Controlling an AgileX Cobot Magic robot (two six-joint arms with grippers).
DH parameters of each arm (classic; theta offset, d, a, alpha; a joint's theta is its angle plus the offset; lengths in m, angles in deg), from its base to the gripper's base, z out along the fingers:
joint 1: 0 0.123 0 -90
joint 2: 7.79 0 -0.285 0
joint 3: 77.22 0 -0.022 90
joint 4: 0 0.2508 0 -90
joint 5: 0 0 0.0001 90
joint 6: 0 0.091 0 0
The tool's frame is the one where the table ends.
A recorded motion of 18 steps. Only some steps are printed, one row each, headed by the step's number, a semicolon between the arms.
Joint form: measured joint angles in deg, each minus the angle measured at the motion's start. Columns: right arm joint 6, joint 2, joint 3, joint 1, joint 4, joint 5; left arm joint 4, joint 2, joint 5, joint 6, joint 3, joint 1.
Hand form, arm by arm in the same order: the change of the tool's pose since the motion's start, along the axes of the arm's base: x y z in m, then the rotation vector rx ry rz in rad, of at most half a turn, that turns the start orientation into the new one. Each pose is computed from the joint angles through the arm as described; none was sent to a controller.
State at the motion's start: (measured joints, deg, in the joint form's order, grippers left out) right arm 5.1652 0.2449 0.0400 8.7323 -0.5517 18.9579; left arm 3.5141 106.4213 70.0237 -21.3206 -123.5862 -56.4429
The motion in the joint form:
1: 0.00 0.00 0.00 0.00 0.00 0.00; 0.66 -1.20 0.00 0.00 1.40 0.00
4: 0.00 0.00 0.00 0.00 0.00 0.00; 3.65 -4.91 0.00 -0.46 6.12 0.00
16: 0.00 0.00 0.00 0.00 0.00 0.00; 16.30 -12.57 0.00 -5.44 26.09 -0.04
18: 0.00 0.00 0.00 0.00 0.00 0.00; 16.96 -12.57 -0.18 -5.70 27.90 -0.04
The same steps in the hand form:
1: 0.0000 0.0000 0.0000 0.0000 0.0000 0.0000; -0.0021 0.0050 0.0015 0.0088 -0.0070 0.0043
4: 0.0000 0.0000 0.0000 0.0000 0.0000 0.0000; -0.0076 0.0213 0.0035 0.0468 -0.0337 0.0294
16: 0.0000 0.0000 0.0000 0.0000 0.0000 0.0000; -0.0118 0.0604 -0.0439 0.3020 -0.0638 0.1509
18: 0.0000 0.0000 0.0000 0.0000 0.0000 0.0000; -0.0113 0.0612 -0.0525 0.3305 -0.0582 0.1533

